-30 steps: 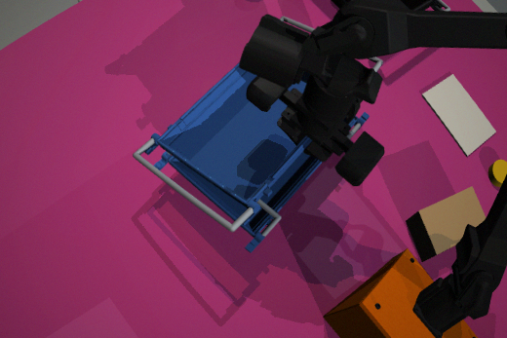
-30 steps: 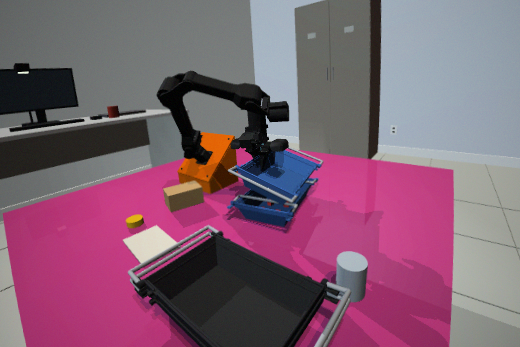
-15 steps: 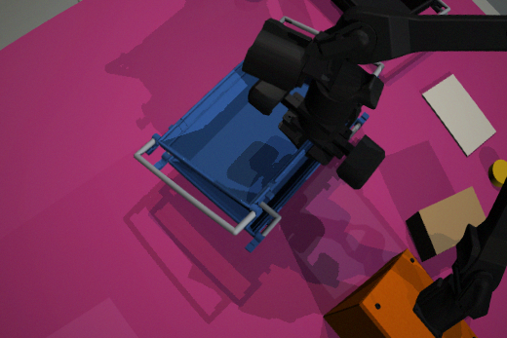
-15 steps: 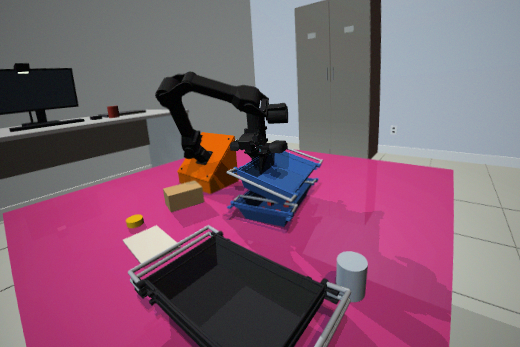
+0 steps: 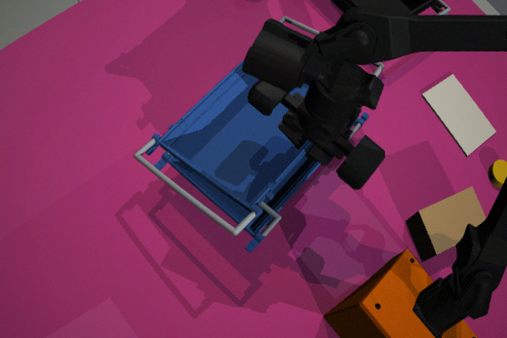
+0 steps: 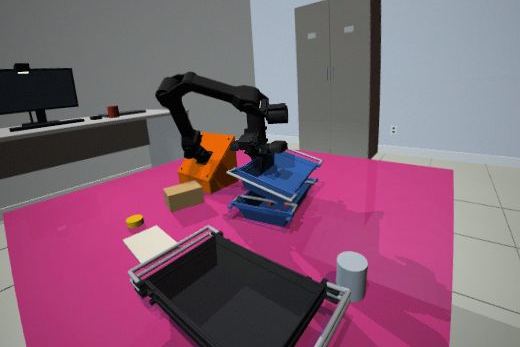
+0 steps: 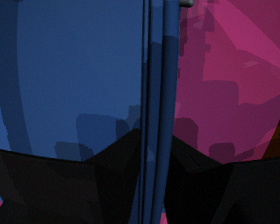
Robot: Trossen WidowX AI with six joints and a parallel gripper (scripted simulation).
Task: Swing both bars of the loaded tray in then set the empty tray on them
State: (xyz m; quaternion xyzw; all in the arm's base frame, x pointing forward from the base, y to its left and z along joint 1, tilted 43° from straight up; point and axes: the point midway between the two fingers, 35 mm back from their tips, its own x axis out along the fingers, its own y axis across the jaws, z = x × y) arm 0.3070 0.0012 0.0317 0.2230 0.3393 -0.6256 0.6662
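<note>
The blue tray is 80 mm ahead of my gripper tip, 10 mm to the left of it and 10 mm above it. Also, from my gripper tip: yellow disc 330 mm to the right, 250 mm behind, 110 mm below; white card 350 mm to the right, 110 mm below, 110 mm behind; cardboard box 240 mm behind, 150 mm to the right, 90 mm below.
</note>
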